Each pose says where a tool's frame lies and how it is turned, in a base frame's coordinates. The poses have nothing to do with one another.
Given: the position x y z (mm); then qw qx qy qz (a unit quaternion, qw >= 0).
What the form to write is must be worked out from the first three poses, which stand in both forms.
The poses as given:
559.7, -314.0, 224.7, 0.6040, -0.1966, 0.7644, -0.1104
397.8, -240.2, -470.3, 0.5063, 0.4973, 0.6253, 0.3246
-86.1, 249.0, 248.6, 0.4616, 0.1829, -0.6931, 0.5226
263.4, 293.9, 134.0, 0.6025, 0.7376, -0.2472, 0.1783
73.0, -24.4, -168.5, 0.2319, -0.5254, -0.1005, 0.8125
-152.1, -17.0, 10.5, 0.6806, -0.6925, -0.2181, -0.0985
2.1, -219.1, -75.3, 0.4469, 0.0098, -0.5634, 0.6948
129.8, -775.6, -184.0, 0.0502, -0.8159, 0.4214, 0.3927
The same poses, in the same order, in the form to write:
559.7, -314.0, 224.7, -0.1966, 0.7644, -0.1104, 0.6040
397.8, -240.2, -470.3, 0.4973, 0.6253, 0.3246, 0.5063
-86.1, 249.0, 248.6, 0.1829, -0.6931, 0.5226, 0.4616
263.4, 293.9, 134.0, 0.7376, -0.2472, 0.1783, 0.6025
73.0, -24.4, -168.5, -0.5254, -0.1005, 0.8125, 0.2319
-152.1, -17.0, 10.5, -0.6925, -0.2181, -0.0985, 0.6806
2.1, -219.1, -75.3, 0.0098, -0.5634, 0.6948, 0.4469
129.8, -775.6, -184.0, -0.8159, 0.4214, 0.3927, 0.0502

